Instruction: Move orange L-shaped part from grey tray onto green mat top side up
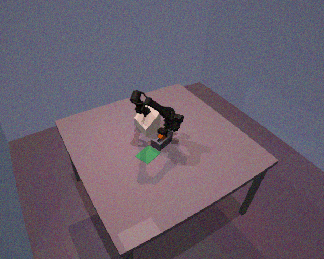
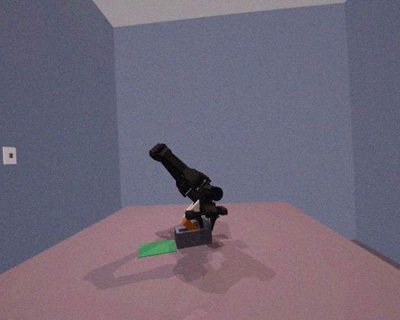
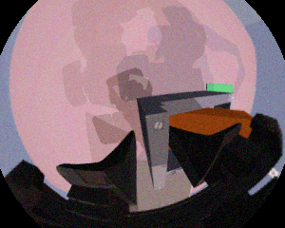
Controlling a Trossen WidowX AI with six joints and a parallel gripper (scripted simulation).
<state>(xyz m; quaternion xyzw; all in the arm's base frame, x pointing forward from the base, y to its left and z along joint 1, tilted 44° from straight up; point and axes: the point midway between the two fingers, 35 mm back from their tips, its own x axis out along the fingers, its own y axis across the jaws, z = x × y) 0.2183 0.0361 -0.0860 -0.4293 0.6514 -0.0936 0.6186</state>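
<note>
The orange L-shaped part is 20 mm ahead of my gripper tip, 50 mm to the right of it and 10 mm above it. From my gripper tip the other things lie so: green mat 100 mm ahead, 200 mm to the right, 50 mm below.
</note>
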